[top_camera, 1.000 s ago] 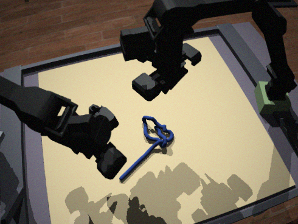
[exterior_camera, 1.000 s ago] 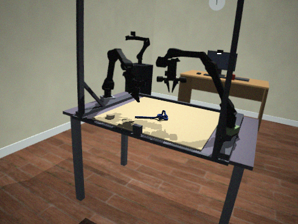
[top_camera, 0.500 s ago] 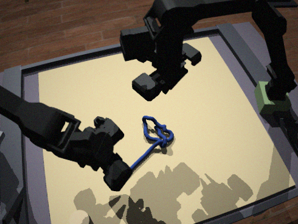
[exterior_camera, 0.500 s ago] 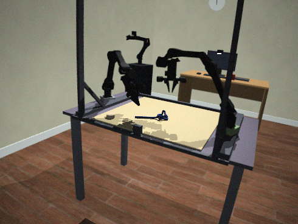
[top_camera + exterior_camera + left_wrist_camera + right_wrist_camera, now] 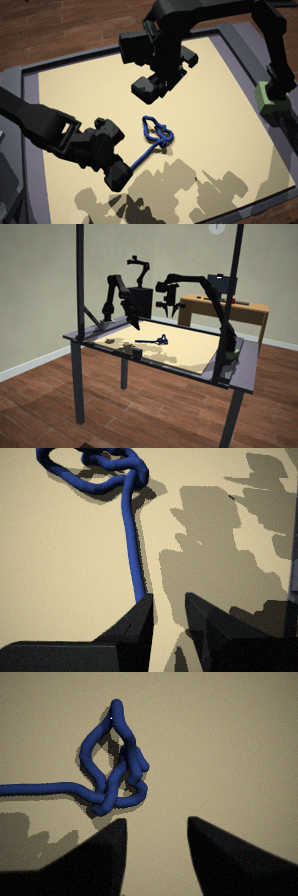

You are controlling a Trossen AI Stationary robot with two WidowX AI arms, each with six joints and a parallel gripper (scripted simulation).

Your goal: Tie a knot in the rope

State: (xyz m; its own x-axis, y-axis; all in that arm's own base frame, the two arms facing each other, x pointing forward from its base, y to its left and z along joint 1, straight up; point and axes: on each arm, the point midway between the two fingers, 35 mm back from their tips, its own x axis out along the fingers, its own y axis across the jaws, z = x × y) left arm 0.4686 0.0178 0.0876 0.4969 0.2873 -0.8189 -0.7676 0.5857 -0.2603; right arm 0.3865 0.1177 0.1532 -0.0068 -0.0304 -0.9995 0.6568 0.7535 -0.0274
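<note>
Now: the tan mat 2 cm ahead of my right hand, 3 cm to the left of it and 21 cm below it.
</note>
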